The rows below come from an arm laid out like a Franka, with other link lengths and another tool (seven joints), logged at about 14 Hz.
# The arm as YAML. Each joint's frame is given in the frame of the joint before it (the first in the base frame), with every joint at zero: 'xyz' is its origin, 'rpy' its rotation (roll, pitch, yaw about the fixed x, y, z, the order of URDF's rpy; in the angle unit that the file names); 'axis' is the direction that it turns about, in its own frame. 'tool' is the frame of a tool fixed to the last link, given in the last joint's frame.
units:
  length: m
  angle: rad
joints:
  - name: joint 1
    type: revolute
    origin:
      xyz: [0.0, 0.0, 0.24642]
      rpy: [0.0, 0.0, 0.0]
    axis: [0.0, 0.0, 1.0]
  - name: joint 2
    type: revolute
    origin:
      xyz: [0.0, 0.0, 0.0]
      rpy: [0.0, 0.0, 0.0]
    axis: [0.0, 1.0, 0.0]
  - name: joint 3
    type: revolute
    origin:
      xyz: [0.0, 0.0, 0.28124]
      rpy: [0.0, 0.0, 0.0]
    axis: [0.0, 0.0, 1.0]
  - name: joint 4
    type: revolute
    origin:
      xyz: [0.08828, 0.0, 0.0]
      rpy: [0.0, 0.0, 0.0]
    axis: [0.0, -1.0, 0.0]
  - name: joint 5
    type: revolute
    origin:
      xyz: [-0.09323, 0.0, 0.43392]
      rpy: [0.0, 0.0, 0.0]
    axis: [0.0, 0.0, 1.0]
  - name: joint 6
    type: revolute
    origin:
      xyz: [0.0, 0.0, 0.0]
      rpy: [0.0, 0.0, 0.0]
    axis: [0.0, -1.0, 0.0]
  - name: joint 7
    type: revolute
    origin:
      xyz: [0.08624, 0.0, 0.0]
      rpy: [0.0, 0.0, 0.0]
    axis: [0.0, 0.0, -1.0]
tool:
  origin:
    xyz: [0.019, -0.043, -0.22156]
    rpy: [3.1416, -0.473, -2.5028]
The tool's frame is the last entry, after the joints.
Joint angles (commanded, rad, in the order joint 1, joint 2, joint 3, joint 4, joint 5, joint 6, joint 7), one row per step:
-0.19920 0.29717 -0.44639 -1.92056 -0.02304 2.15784 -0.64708
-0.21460 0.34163 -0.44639 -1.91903 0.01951 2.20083 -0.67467
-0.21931 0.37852 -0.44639 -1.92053 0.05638 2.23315 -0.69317
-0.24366 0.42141 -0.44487 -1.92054 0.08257 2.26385 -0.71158
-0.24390 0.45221 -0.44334 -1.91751 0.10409 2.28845 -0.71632
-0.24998 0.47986 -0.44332 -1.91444 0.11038 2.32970 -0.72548
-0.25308 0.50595 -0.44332 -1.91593 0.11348 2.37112 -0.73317
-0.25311 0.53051 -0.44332 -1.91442 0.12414 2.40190 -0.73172
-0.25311 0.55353 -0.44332 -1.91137 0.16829 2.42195 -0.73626
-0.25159 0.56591 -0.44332 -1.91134 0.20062 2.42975 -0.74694
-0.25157 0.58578 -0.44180 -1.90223 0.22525 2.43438 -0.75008
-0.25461 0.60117 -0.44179 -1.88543 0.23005 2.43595 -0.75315
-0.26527 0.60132 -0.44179 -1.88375 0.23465 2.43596 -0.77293
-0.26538 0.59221 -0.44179 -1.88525 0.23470 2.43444 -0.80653
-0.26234 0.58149 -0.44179 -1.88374 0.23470 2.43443 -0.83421
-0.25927 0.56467 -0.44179 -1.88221 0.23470 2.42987 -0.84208
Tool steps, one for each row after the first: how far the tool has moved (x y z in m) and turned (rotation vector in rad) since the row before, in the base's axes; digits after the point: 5 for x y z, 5 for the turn. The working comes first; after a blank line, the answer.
Tool pose at each row, in the base's axes (x y z in m, rotation vector in rad; the steps are taken from these numbers as rounded here):
0.53022 -0.44049 0.09741 0.83164 -2.40266 0.27855
0.52856 -0.44812 0.07469 0.82865 -2.42050 0.26817
0.52793 -0.44948 0.05407 0.82756 -2.43231 0.25502
0.51659 -0.46103 0.03052 0.80791 -2.43593 0.23761
0.51731 -0.46101 0.01534 0.80239 -2.44055 0.23479
0.51743 -0.46826 0.00470 0.80017 -2.44193 0.26239
0.51680 -0.47326 -0.00698 0.80170 -2.43859 0.28895
0.51693 -0.47561 -0.01766 0.79160 -2.44222 0.30244
0.51697 -0.47531 -0.02870 0.76592 -2.46982 0.28928
0.51684 -0.47321 -0.03593 0.75765 -2.48610 0.27499
0.51768 -0.47234 -0.04406 0.74670 -2.49582 0.26325
0.52027 -0.47611 -0.04573 0.74567 -2.49576 0.26996
0.51687 -0.48145 -0.04518 0.75417 -2.49636 0.27064
0.51989 -0.48107 -0.04049 0.79635 -2.48976 0.28271
0.52616 -0.48004 -0.03311 0.83490 -2.48691 0.30123
0.53241 -0.47907 -0.02236 0.84870 -2.49509 0.31386

-0.00166 -0.00763 -0.02272 0.01147 -0.01249 -0.00712
-0.00063 -0.00136 -0.02062 0.01190 -0.00654 -0.00542
-0.01134 -0.01155 -0.02355 0.00682 0.00521 -0.01803
0.00072 0.00002 -0.01518 0.00166 -0.00248 -0.00518
0.00012 -0.00725 -0.01064 -0.01823 -0.00903 0.00412
-0.00063 -0.00500 -0.01168 -0.01785 -0.00521 0.00724
0.00013 -0.00235 -0.01068 -0.01043 -0.00594 -0.00469
0.00004 0.00030 -0.01104 0.01006 -0.01762 -0.02440
-0.00013 0.00210 -0.00723 0.01204 -0.00964 -0.01079
0.00084 0.00087 -0.00813 0.00772 -0.00403 -0.01127
0.00259 -0.00377 -0.00167 -0.00468 -0.00168 0.00062
-0.00340 -0.00534 0.00055 0.00191 -0.00200 0.00603
0.00302 0.00038 0.00469 0.00106 -0.00388 0.03282
0.00627 0.00103 0.00738 -0.00271 -0.00922 0.03096
0.00625 0.00097 0.01075 -0.00176 -0.01365 0.01093

